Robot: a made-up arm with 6 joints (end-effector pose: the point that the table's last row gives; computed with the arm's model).
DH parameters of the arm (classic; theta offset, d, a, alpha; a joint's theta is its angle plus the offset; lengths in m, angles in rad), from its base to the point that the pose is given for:
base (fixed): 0 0.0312 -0.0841 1.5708
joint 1: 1.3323 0 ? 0
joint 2: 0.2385 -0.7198 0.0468 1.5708
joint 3: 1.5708 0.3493 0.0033 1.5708
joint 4: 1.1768 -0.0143 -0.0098 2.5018
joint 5: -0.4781 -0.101 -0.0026 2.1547
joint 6: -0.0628 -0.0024 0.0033 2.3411
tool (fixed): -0.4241 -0.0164 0 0
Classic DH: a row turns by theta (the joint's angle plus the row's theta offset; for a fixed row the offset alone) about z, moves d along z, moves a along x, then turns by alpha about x.
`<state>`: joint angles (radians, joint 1 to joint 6).
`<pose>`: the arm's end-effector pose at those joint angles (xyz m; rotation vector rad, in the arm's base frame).
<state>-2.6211 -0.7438 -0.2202 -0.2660 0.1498 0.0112</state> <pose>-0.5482 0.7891 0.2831 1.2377 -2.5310 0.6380</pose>
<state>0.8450 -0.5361 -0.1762 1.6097 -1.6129 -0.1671</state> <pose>0.3078 0.7256 0.0103 -1.0711 1.7272 1.3611</pose>
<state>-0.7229 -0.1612 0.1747 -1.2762 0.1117 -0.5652</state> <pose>0.0459 0.7070 -0.3789 -0.0790 0.0339 -1.6806</pose>
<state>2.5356 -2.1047 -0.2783 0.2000 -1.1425 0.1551</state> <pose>0.3802 0.7917 0.4304 0.0320 1.0510 0.1691</pose>
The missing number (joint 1, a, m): -0.2633
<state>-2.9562 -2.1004 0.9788 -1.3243 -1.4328 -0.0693</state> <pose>-0.0197 0.6727 0.7093 1.7358 0.4523 1.0380</pose>
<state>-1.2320 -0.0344 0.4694 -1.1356 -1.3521 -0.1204</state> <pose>-0.1158 0.7111 -0.3478 1.3695 1.8511 -1.4901</pose>
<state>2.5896 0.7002 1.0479 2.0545 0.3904 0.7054</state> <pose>-0.1694 0.6583 0.1245 -1.7911 -2.1942 0.7147</pose>
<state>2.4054 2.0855 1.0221 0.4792 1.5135 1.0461</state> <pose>0.1890 0.7077 -0.1808 -0.4970 -1.5798 2.5248</pose>
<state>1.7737 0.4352 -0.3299 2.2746 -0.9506 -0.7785</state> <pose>-0.0888 0.6997 0.1841 -1.4337 0.2236 0.6360</pose>
